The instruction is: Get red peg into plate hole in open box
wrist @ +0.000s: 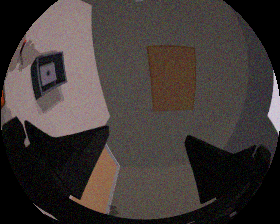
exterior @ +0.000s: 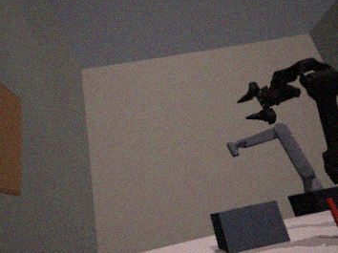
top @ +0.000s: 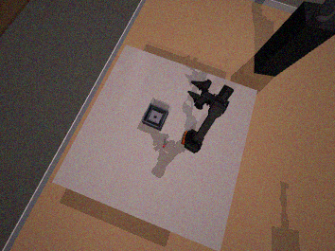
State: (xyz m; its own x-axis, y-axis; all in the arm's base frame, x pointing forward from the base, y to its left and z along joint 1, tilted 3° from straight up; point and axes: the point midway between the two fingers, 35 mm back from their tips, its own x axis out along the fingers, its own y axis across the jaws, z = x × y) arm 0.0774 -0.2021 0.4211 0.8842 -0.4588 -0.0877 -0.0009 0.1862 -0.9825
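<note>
The red peg lies 80 mm ahead of my gripper tip, 330 mm to the left of it and 410 mm below it. Round my gripper tip: grey plate (190 mm ahead, 110 mm to the left, 410 mm below); then dark box (190 mm ahead, 110 mm to the left, 430 mm below).
</note>
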